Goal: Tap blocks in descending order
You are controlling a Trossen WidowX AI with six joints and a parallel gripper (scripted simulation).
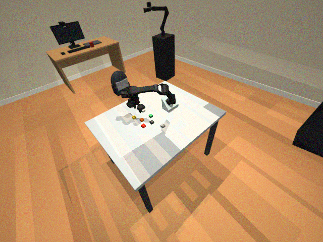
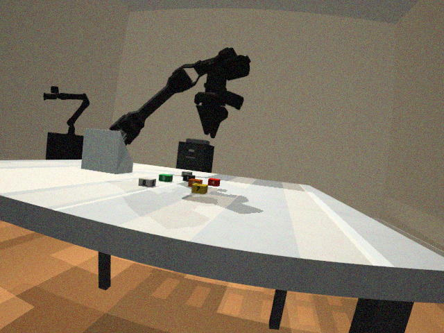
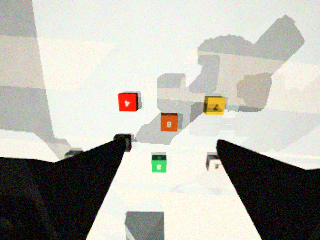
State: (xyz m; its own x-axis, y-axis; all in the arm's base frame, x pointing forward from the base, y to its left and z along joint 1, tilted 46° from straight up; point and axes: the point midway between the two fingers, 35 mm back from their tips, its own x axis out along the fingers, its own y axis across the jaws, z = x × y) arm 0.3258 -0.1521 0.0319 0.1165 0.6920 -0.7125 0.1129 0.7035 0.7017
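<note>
Now: gripper tip 9 cm past the grey block, 21 cm to the right of it and 13 cm above it. Round my gripper tip: orange block 3 cm behind, 13 cm below; then yellow block 9 cm to the right, 13 cm below; then red block 2 cm ahead, 7 cm to the left, 13 cm below.
</note>
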